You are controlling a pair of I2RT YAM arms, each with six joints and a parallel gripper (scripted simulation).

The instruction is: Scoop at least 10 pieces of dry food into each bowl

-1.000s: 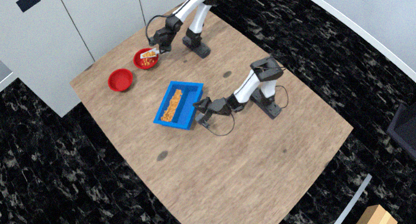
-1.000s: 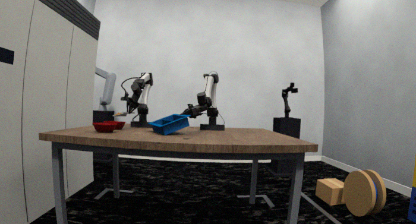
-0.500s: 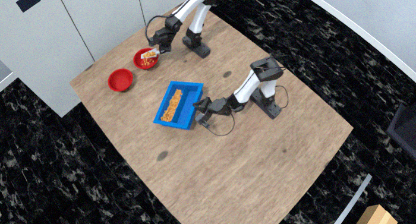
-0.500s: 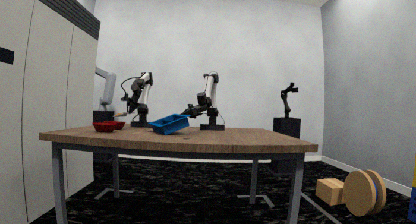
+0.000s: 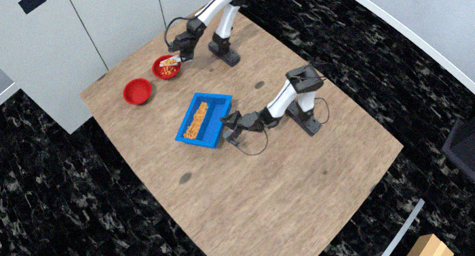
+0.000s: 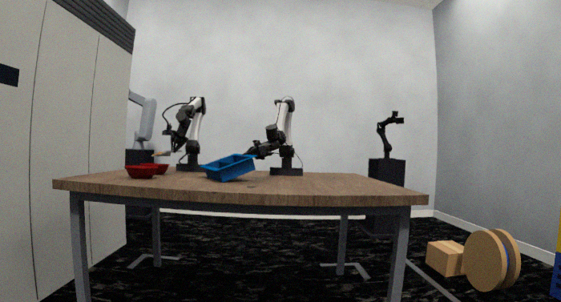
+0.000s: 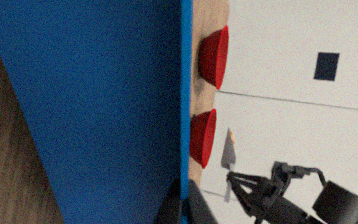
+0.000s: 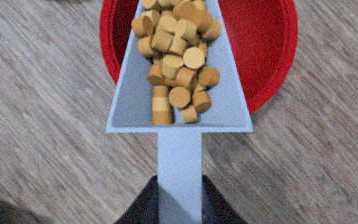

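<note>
Now: right hand 3 cm to the left of the grey scoop, 3 cm short of it and 1 cm above it. The rest, counted from my right hand: blue box 32 cm to the left, 13 cm ahead, 5 cm below.
</note>
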